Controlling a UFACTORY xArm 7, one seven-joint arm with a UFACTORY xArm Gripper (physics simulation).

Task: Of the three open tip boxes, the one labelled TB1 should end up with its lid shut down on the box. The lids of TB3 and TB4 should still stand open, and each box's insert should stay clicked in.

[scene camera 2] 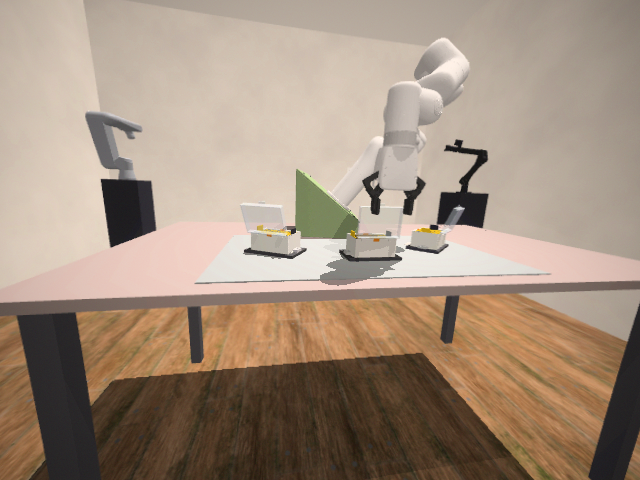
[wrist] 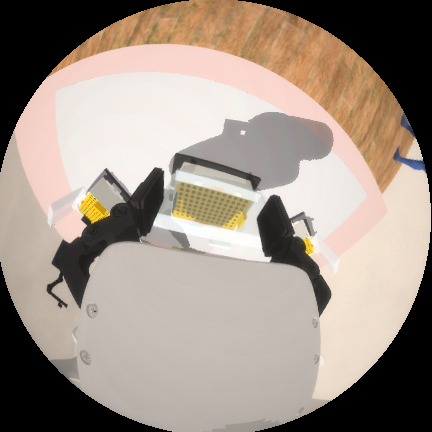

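Pixels of known places: gripper, between the fingertips: [scene camera 2: 391,214] [wrist: 215,194]; arm's base, origin of its link: [scene camera 2: 337,201].
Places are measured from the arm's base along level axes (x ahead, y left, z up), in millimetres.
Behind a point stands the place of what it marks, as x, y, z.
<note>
Three white boxes with yellow inserts stand open; their labels cannot be read. The middle box [scene camera 2: 370,248] @[441, -12, -103] has its clear lid [scene camera 2: 379,222] @[462, -2, -27] [wrist: 205,233] @[453, 18, 14] standing upright; its perforated yellow insert [wrist: 212,205] @[403, 0, -79] sits inside. Another box [scene camera 2: 267,243] @[367, -294, -104] [wrist: 301,230] @[388, -231, -98], left in the scene view, has its lid [scene camera 2: 263,218] @[402, -303, -28] [wrist: 327,255] @[419, -249, -12] open. The third box [scene camera 2: 428,239] @[346, 226, -97] [wrist: 106,192] @[343, 223, -106], right in the scene view, has its lid [scene camera 2: 453,220] @[385, 277, -29] [wrist: 65,207] @[319, 335, -49] tilted open. My gripper [scene camera 2: 391,207] @[483, 19, -3] [wrist: 215,194] @[483, 19, -3] is open and empty, fingertips near the height of the middle lid's top edge, one finger towards each side.
The boxes stand on dark bases on a pale mat [scene camera 2: 232,268] @[488, -372, -136] [wrist: 125,120] @[492, 183, -136] on the pink table [scene camera 2: 129,258] @[377, -639, -139] [wrist: 150,57] @[605, 161, -139]. A green wedge [scene camera 2: 320,217] @[106, -93, -59] stands behind, between the left and middle boxes. A grey arm [scene camera 2: 105,142] and a black arm [scene camera 2: 473,152] stand beyond the table.
</note>
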